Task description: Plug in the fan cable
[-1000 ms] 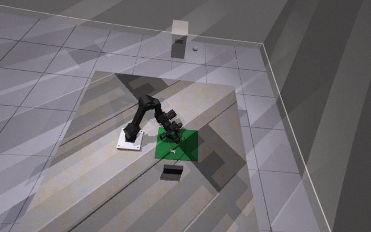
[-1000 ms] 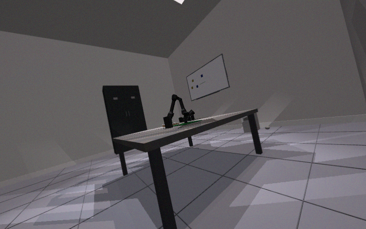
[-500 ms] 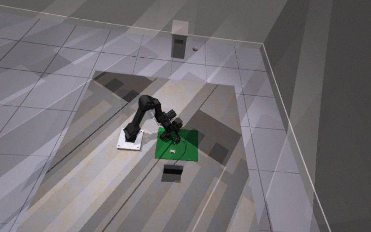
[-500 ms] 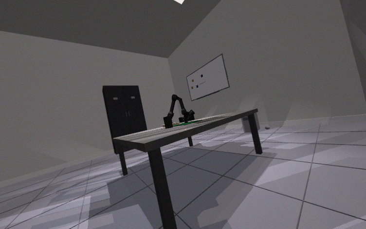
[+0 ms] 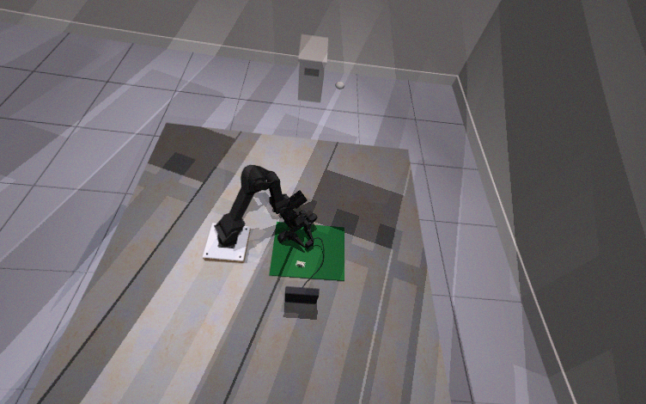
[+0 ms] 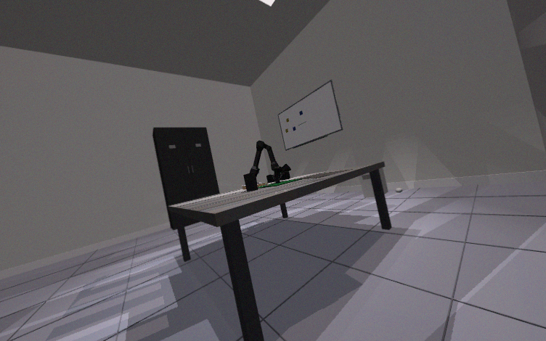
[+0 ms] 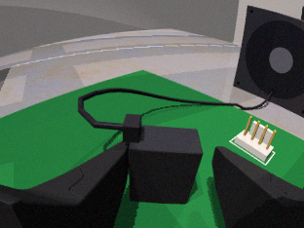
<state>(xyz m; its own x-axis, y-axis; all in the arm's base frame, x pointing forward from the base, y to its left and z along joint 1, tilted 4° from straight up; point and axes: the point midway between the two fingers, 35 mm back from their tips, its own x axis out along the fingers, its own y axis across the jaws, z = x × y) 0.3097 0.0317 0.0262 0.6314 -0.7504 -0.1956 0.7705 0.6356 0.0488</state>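
Now: the black fan plug 1 cm below my gripper tip. From my gripper tip the other things lie so: black fan 21 cm to the right, 3 cm above, 2 cm behind; then white four-pin fan header 8 cm to the right, 3 cm below, 3 cm behind; then green board 5 cm below, 1 cm to the right.
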